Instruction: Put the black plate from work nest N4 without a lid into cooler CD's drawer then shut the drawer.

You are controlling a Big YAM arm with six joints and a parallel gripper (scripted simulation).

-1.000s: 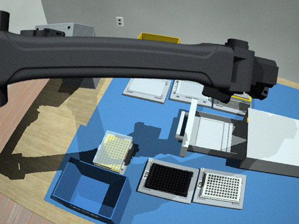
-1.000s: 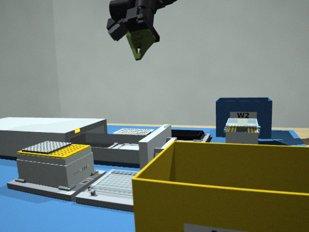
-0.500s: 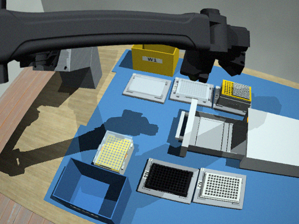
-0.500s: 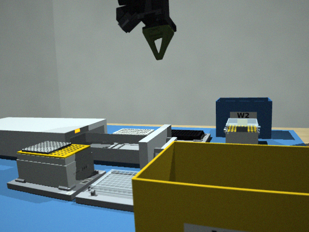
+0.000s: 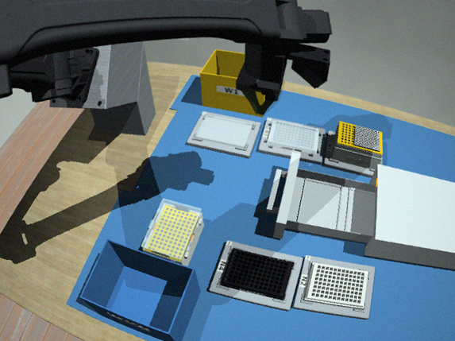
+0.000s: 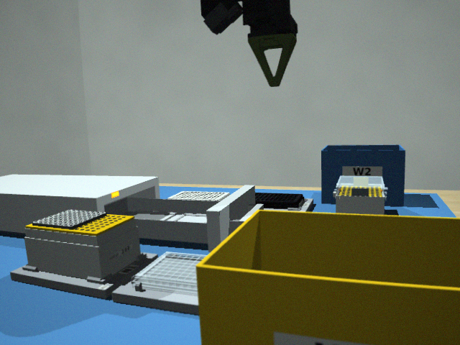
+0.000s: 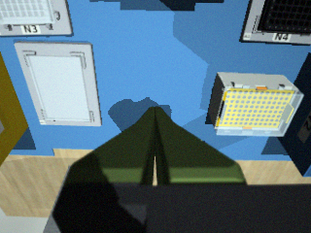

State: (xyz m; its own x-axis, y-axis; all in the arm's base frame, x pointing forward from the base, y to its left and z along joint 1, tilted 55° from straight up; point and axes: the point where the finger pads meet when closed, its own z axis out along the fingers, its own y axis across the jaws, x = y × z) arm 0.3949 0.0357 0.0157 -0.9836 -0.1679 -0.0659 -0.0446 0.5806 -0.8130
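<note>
Right now my hand is 6 cm short of the black plate, 20 cm to the left of it and 23 cm above it. Round my hand: clear lid 12 cm behind, 16 cm to the left, 24 cm below; then clear plate 5 cm ahead, 19 cm to the left, 24 cm below; then cooler drawer 19 cm ahead, 23 cm below.
</note>
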